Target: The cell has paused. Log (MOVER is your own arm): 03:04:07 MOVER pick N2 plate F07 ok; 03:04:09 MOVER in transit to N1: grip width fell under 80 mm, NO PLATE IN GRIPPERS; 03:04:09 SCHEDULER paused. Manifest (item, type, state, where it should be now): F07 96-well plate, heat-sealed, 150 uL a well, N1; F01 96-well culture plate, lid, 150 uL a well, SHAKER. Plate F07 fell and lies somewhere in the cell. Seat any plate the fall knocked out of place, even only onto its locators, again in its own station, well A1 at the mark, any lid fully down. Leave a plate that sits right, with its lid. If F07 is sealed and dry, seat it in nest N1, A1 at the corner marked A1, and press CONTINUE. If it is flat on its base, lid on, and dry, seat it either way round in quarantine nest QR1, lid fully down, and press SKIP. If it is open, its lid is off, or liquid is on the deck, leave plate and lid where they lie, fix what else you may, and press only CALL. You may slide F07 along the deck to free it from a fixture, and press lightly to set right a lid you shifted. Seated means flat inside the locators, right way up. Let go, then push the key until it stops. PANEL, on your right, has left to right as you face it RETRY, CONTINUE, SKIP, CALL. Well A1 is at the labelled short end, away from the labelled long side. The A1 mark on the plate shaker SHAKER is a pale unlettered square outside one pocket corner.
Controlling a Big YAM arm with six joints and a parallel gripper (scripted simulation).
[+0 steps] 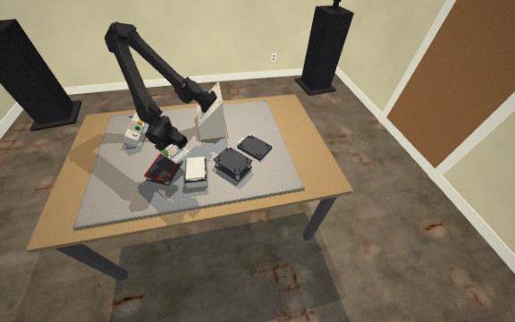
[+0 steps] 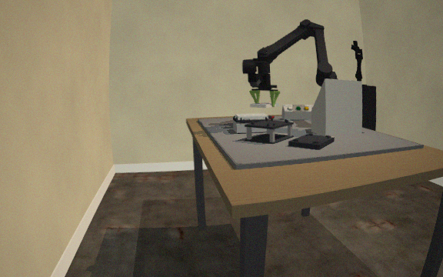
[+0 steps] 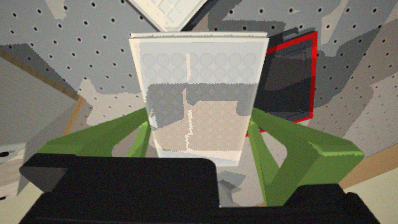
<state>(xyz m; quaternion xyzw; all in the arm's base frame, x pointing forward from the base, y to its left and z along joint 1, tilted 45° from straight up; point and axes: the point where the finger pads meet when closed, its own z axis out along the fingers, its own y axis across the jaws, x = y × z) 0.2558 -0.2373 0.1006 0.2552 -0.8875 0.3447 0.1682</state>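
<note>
Right now the red-framed nest is 7 cm to the right of my hand, 7 cm below it and 2 cm ahead of it. The rest, counted from my hand: green continue key 29 cm behind, 18 cm to the right, 4 cm below; then white plate right at my hand; then white retry key 24 cm behind, 20 cm to the right, 4 cm below.
</note>
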